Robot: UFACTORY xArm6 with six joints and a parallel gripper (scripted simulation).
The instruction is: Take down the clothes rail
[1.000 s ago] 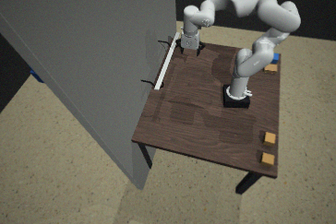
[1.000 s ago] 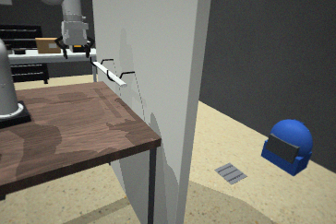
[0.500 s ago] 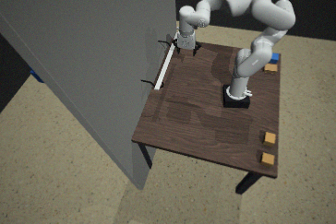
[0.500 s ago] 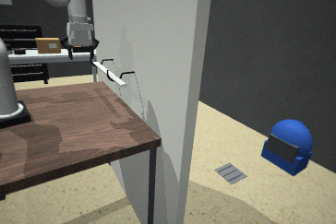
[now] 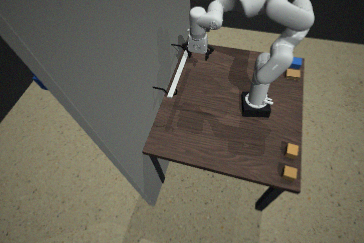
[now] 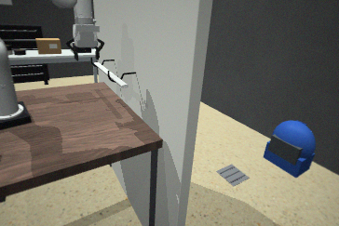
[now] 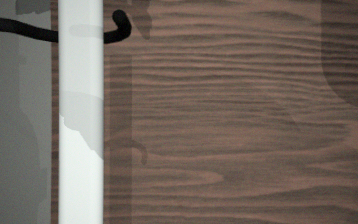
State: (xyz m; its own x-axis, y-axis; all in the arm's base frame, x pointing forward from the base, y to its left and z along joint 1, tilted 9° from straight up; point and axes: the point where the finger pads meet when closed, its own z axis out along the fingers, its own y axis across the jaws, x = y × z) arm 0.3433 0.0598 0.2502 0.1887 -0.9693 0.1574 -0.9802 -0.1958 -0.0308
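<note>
My hand is 90 mm short of the white clothes rail, 80 mm above it and 20 mm to the right of it. From my hand the other things lie so: blue object (480 mm behind, 430 mm to the right, 260 mm below); grey wall (210 mm ahead, 140 mm above, 90 mm to the left).
</note>
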